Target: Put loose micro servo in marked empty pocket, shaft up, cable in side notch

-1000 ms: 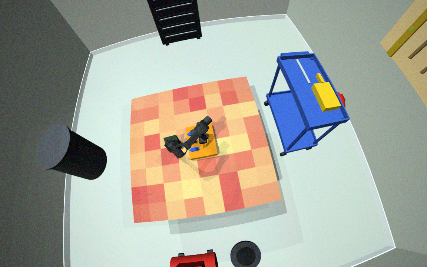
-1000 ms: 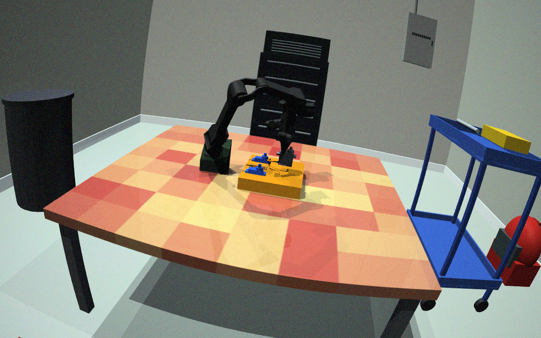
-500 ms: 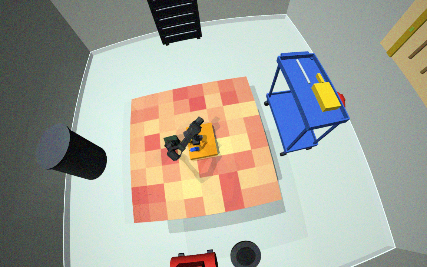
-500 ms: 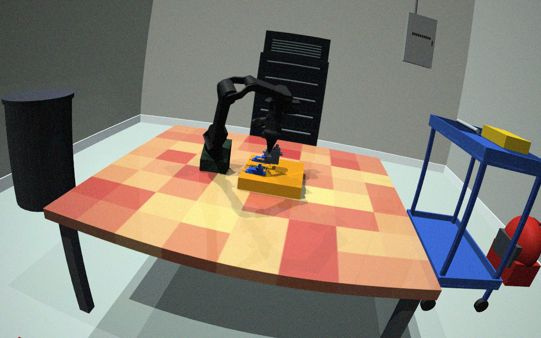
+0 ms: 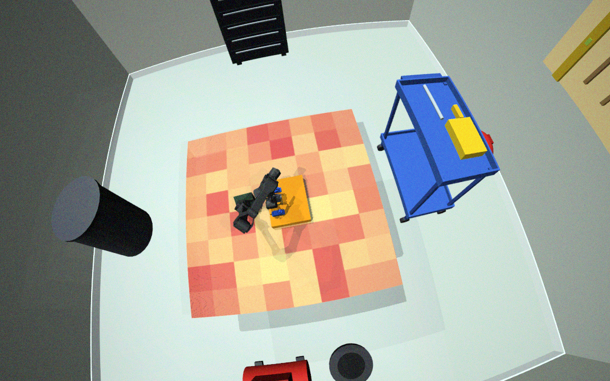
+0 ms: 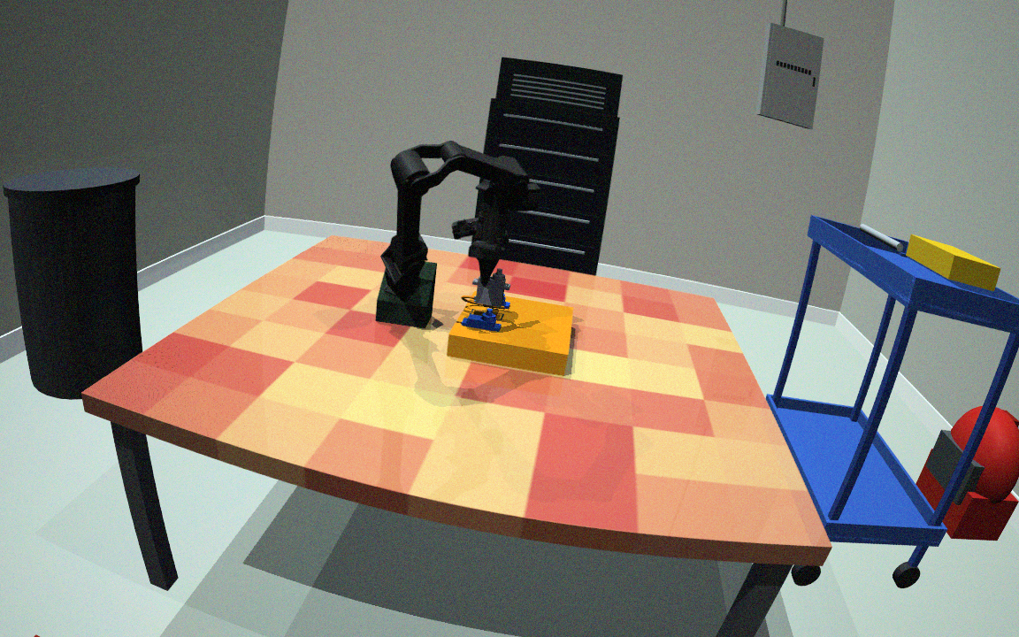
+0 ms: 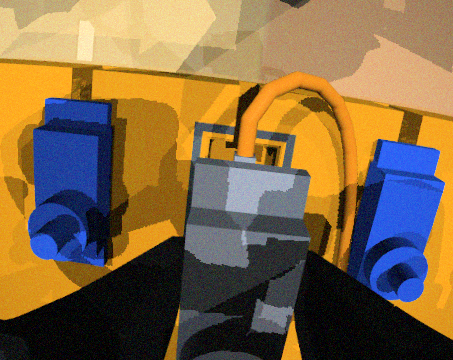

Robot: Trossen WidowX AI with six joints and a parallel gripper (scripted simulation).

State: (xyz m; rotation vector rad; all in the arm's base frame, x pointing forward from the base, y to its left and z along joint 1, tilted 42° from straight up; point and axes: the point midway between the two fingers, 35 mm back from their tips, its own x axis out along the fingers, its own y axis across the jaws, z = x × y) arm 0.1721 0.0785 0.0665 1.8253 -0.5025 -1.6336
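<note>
My gripper tip is 12 cm short of the deck, 2 cm to the right of it and 10 cm above it.
</note>
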